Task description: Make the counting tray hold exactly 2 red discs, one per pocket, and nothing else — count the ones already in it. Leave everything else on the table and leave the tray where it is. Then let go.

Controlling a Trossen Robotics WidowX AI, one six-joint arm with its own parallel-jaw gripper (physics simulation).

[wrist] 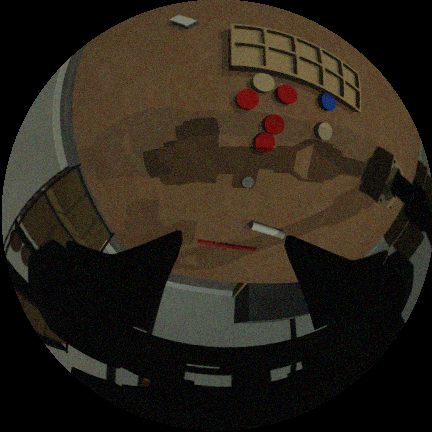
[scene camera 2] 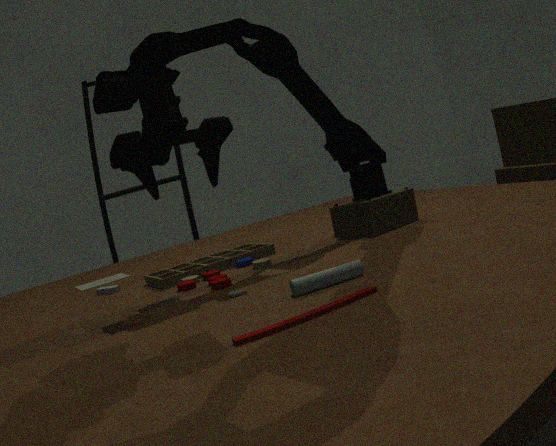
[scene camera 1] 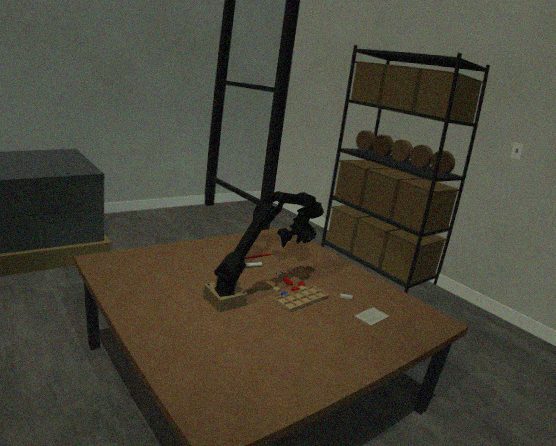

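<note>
The tan counting tray (scene camera 1: 302, 299) (scene camera 2: 160, 281) (wrist: 250, 46) has two rows of pockets, and the pockets look empty in the wrist view. Several red discs lie outside it on the table: one red disc (wrist: 247, 99) is at the left, another red disc (wrist: 287, 94) is close to the tray, and two more, a red disc (wrist: 274, 124) and a red disc (wrist: 265, 142), lie close together farther from the tray. My gripper (scene camera 1: 295, 244) (scene camera 2: 186, 192) (wrist: 234, 238) is wide open and empty, high above the table, away from the tray.
A blue disc (scene camera 2: 244, 262) (wrist: 328, 102), a cream disc (wrist: 263, 82) and another cream disc (wrist: 325, 131) lie beside the tray. A small grey disc (wrist: 248, 182), a white cylinder (scene camera 2: 327, 278) (wrist: 267, 230) and a red stick (scene camera 2: 305, 316) (wrist: 227, 245) lie farther off. A pale sheet (scene camera 1: 372, 316) lies beyond the tray.
</note>
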